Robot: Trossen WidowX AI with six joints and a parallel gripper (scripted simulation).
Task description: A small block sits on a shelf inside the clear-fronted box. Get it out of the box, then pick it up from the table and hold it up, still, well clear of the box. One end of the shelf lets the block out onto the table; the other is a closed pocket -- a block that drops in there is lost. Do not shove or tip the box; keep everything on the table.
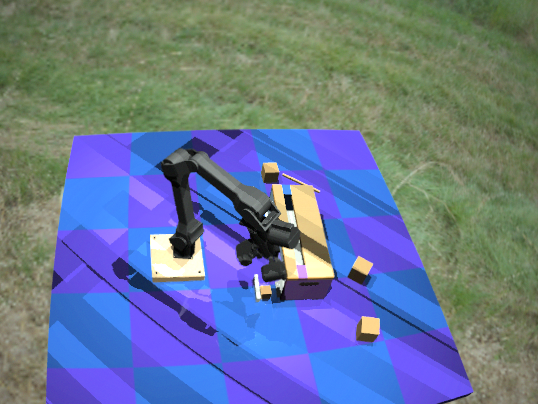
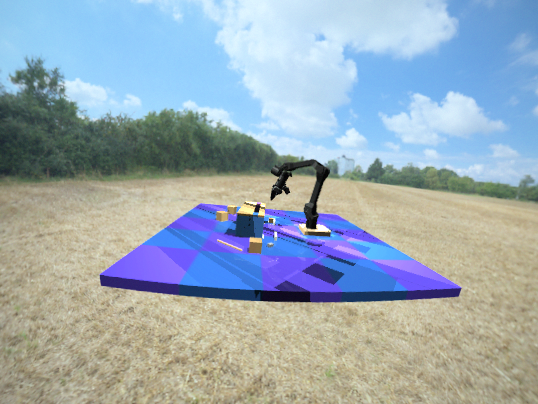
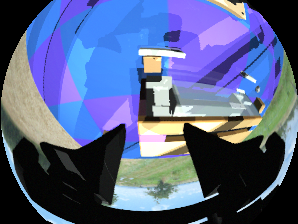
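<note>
My gripper tip is 20 mm past the block and 140 mm above it. The rest, counted from my gripper tip: thin stick 160 mm ahead, 500 mm to the left, 160 mm below; then clear-fronted wooden box 60 mm ahead, 170 mm to the left, 100 mm below.
</note>
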